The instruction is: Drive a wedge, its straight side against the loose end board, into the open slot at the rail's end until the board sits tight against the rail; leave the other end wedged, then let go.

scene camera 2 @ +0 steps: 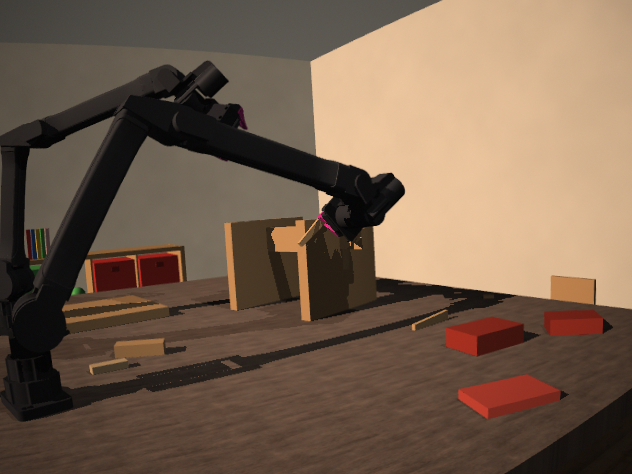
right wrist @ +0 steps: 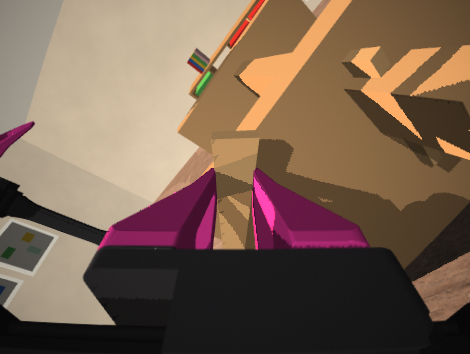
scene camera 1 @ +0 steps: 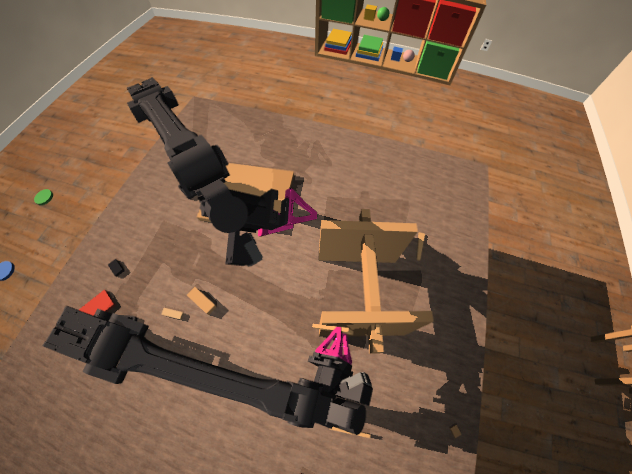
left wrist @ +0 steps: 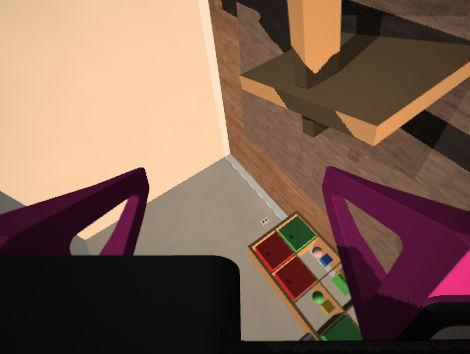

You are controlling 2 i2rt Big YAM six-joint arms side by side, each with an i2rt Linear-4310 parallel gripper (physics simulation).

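Pixels of known places: left gripper, fingertip midpoint: (scene camera 1: 304, 220) (left wrist: 235, 177); right gripper, fingertip midpoint: (scene camera 2: 321, 219) (right wrist: 234, 177) (scene camera 1: 341, 328); left arm's base, origin of the base link: (scene camera 2: 12, 330); right arm's base, origin of the base link: (scene camera 2: 36, 404).
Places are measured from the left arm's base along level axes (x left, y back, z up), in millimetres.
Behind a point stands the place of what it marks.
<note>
My right gripper (scene camera 1: 338, 330) {x -24, y -838, z 240 mm} (right wrist: 234, 177) {x -24, y -838, z 240 mm} is shut on a thin pale wooden wedge (scene camera 2: 309, 232) {x -52, y -805, z 212 mm} (right wrist: 235, 150) {x -22, y -857, z 254 mm}, slanted by the upper left edge of the near end board (scene camera 1: 377, 317) {x 61, y -884, z 241 mm} (scene camera 2: 336, 275) {x 30, y -871, z 95 mm} (right wrist: 325, 155) {x 17, y -859, z 188 mm}; contact is unclear. The rail (scene camera 1: 371, 280) {x 133, y -807, z 220 mm} (scene camera 2: 285, 239) {x 177, y -750, z 185 mm} (left wrist: 315, 30) {x 176, y -751, z 199 mm} joins this board to the far end board (scene camera 1: 347, 244) {x 201, y -668, z 141 mm} (scene camera 2: 255, 265) {x 194, y -661, z 115 mm} (left wrist: 390, 75) {x 180, y -647, z 129 mm}. Rail ends stick out beyond both boards; the slots cannot be made out. My left gripper (scene camera 1: 288, 224) (left wrist: 235, 177) {x 43, y -639, z 439 mm} is open and empty, high up to the left of the far board in scene camera 1.
A broad wooden block (scene camera 1: 260, 176) {x 221, y -173, z 26 mm} lies under the left arm. Two small wooden blocks (scene camera 1: 202, 300) {x -254, y -446, z 25 mm} (scene camera 1: 172, 313) {x -357, y -407, z 14 mm} lie at left. A thin wooden strip (scene camera 1: 351, 432) (scene camera 2: 429, 319) {x -186, y -1048, z 14 mm} lies near the right wrist. Red blocks (scene camera 2: 484, 336) {x -423, y -1079, z 33 mm} (scene camera 2: 509, 394) {x -644, y -1025, z 14 mm} (scene camera 2: 573, 322) {x -382, y -1288, z 25 mm} lie at right in scene camera 2.
</note>
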